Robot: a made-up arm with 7 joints. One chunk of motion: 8 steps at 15 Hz.
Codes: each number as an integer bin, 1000 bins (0 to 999) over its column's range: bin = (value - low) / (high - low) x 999, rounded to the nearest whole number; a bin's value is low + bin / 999 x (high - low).
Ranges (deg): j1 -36..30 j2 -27..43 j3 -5..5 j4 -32..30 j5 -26..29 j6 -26..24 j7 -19..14
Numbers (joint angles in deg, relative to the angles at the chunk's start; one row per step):
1: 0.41 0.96 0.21 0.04 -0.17 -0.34 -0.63
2: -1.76 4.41 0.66 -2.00 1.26 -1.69 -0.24
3: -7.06 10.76 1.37 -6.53 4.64 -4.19 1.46
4: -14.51 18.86 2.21 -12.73 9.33 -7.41 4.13
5: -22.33 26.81 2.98 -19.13 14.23 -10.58 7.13
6: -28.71 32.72 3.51 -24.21 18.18 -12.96 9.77
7: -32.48 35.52 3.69 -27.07 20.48 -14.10 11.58
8: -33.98 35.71 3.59 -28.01 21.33 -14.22 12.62
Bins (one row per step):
1: 551 399 520 516 469 513 556
2: 518 448 565 483 495 486 568
3: 438 539 636 410 557 436 619
4: 325 654 720 310 642 371 700
5: 207 768 797 207 731 308 791
6: 110 852 850 126 802 261 871
7: 53 892 868 79 844 238 926
8: 31 895 858 64 860 235 957

